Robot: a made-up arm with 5 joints.
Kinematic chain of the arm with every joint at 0, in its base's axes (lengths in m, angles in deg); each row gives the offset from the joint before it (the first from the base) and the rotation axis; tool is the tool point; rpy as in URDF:
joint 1: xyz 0.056 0 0.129 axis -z
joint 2: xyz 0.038 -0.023 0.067 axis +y
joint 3: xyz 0.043 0 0.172 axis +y
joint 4: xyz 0.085 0 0.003 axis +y
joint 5: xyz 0.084 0.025 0 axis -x
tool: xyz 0 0 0 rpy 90 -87.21 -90
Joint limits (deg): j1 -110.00..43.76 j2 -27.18..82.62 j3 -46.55..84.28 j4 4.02..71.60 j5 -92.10..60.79
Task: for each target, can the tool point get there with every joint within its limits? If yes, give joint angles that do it. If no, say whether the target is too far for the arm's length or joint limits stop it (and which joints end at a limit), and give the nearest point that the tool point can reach.
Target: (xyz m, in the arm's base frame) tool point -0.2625 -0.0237 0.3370
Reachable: no: joint limits stop it (at a limit: joint 1, joint 2, joint 4) | nearest point 0.0113 0.1170 0.3233 | short by 0.308 m
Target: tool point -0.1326 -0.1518 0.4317
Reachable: no: joint limits stop it (at a limit: joint 1, joint 2, joint 3, joint 4) | nearest point 0.0919 -0.0316 0.5299 | short by 0.273 m
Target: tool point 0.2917 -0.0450 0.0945
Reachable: yes | joints 11.29 56.43 10.14 24.55 -45.76
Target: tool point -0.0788 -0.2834 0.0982
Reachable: no: joint limits stop it (at a limit: joint 1) | nearest point 0.1286 -0.0668 0.0982 | short by 0.300 m
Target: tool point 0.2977 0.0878 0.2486
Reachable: yes | joints -19.53 23.54 -16.03 64.20 -17.60
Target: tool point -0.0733 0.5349 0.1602
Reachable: no: too far | nearest point -0.0312 0.3608 0.1727 | short by 0.180 m
